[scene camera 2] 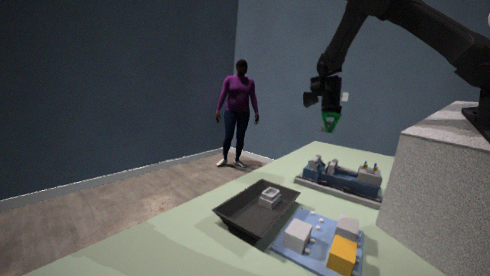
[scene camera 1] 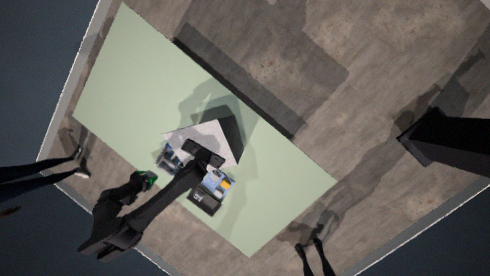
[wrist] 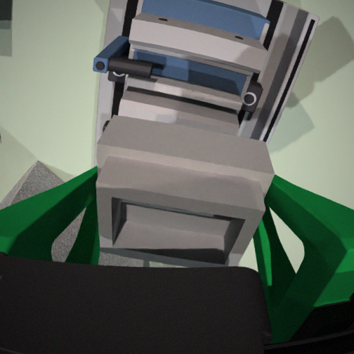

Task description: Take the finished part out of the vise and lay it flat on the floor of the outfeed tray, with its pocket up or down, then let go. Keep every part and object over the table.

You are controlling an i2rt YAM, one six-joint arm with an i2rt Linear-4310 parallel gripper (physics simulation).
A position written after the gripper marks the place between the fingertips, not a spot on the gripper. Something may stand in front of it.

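Observation:
You can see the gripper (wrist: 177,176) here, and there's a vise (scene camera 2: 360,188) as well.

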